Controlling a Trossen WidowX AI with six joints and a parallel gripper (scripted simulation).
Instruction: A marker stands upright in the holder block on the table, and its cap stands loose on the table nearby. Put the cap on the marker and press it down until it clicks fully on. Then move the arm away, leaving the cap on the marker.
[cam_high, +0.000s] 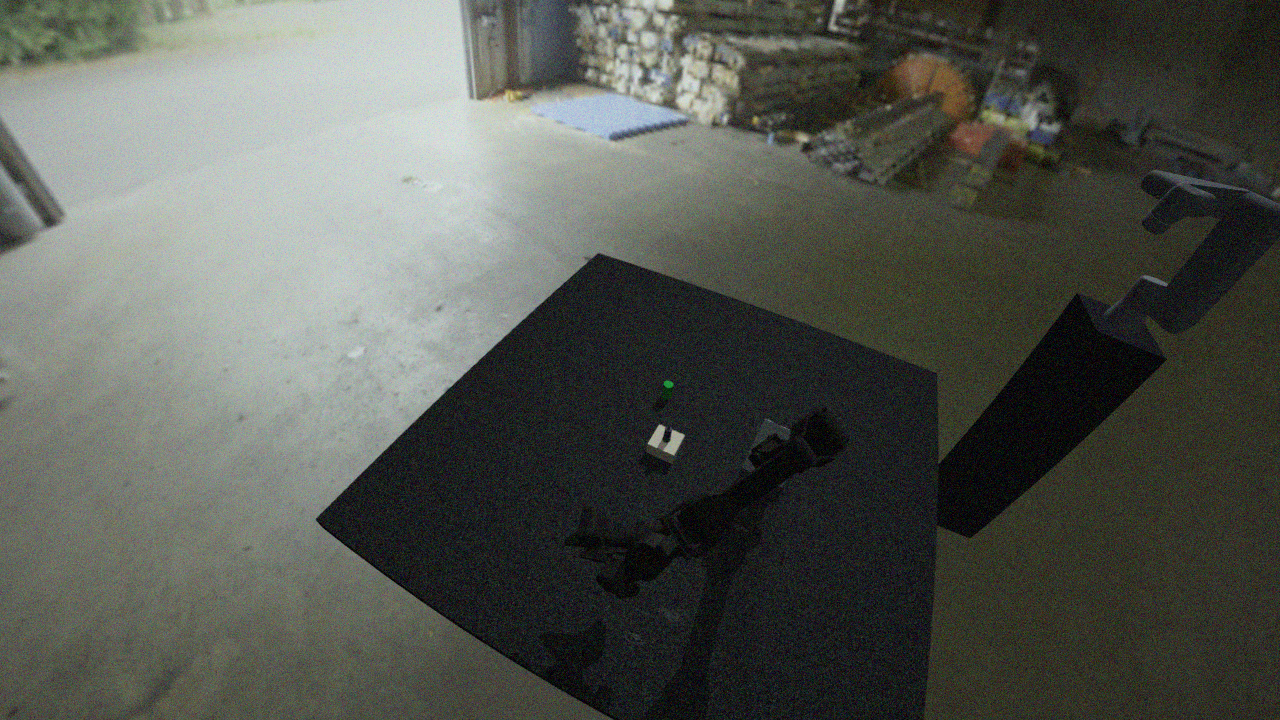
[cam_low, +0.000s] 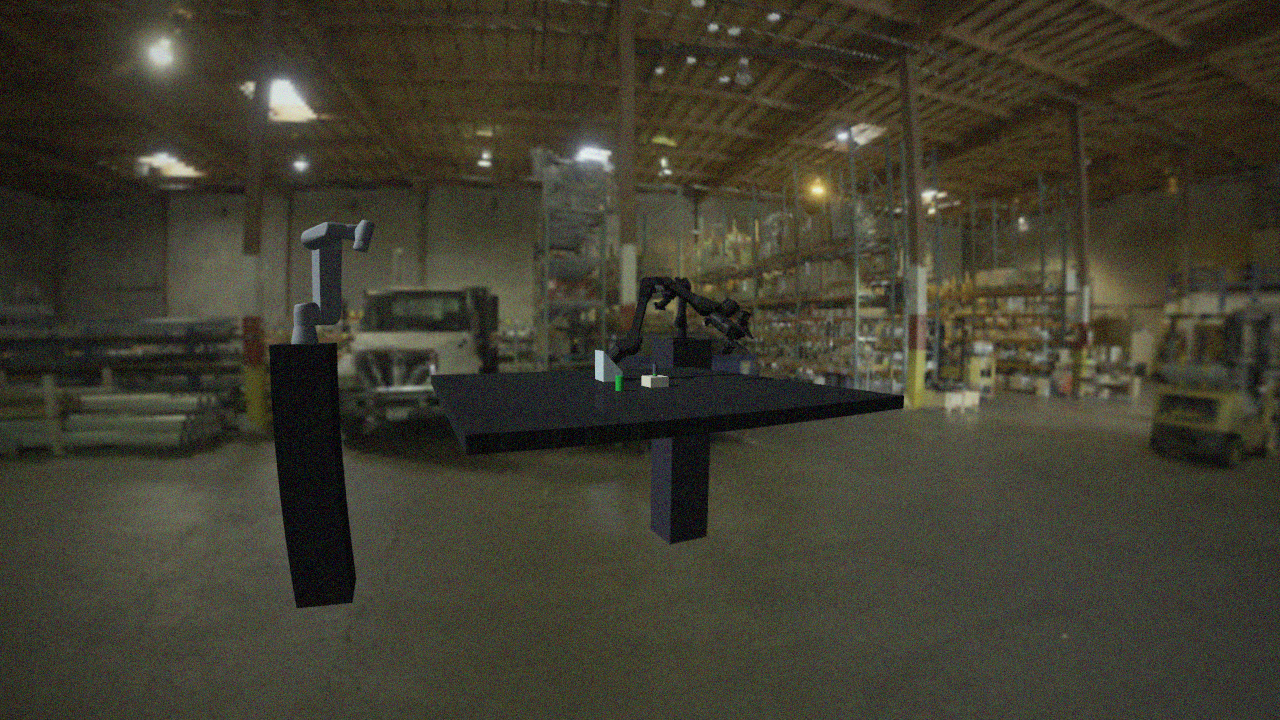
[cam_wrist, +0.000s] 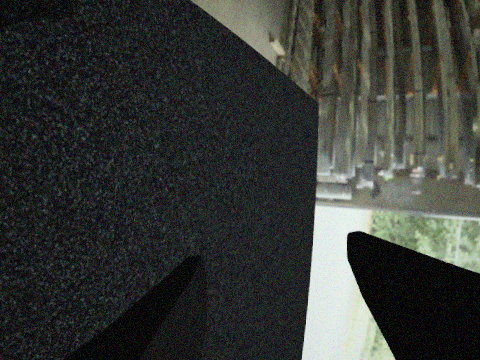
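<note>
Right now my gripper tip is 4 cm short of the green marker cap, 55 cm to the left of it and 12 cm above it.
</note>
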